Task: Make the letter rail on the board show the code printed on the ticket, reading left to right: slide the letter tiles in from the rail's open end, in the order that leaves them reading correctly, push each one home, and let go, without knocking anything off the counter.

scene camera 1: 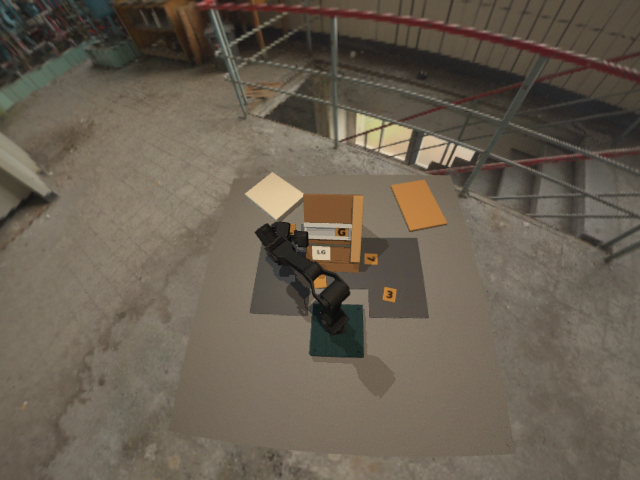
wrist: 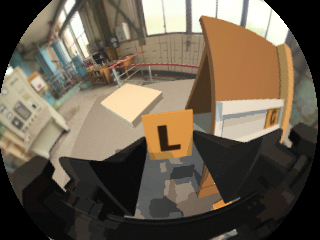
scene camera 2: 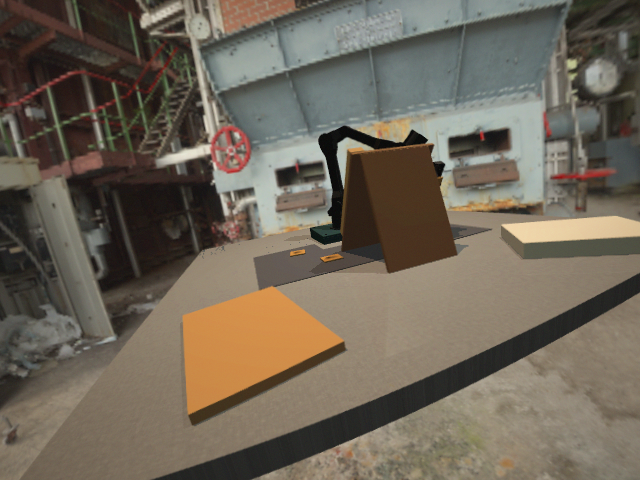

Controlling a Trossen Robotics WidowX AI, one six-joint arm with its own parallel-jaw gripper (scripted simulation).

Labels:
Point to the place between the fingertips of the gripper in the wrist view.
169, 137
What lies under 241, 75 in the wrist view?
A brown board.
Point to a cream slab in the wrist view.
129, 103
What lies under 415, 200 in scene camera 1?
An orange slab.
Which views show the orange slab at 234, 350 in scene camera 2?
Scene camera 1 and scene camera 2 only.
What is the gripper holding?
An orange tile marked l.

